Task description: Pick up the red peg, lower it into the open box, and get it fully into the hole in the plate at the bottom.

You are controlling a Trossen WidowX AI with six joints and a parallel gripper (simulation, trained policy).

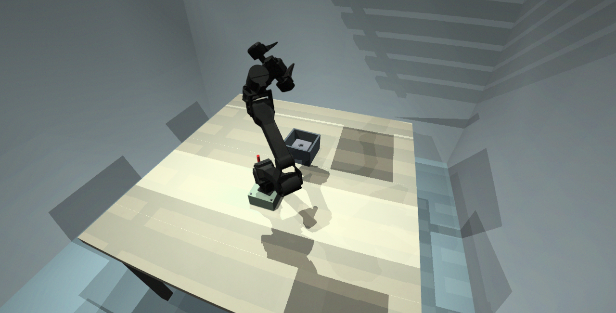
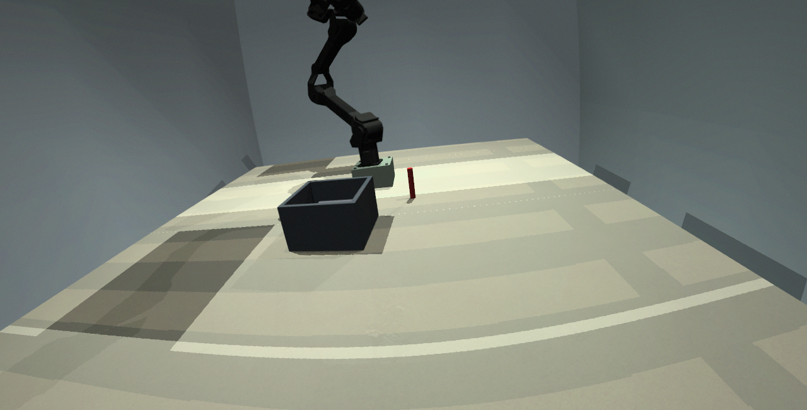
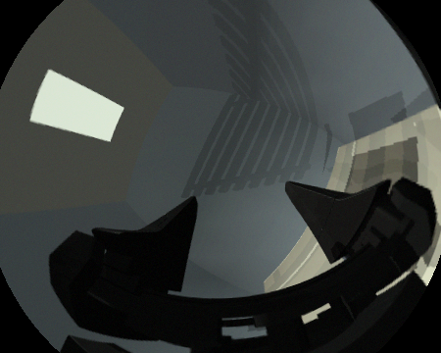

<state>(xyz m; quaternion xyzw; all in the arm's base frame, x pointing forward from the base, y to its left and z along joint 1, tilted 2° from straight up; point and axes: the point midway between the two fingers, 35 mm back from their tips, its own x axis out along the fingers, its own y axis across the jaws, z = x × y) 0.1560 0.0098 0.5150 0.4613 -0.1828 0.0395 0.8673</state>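
The red peg is 40 mm behind my gripper tip, 160 mm to the left of it and 550 mm below it. From my gripper tip the other things lie so: pale plate: 150 mm ahead, 20 mm to the left, 550 mm below; dark box: 150 mm ahead, 20 mm to the left, 570 mm below.
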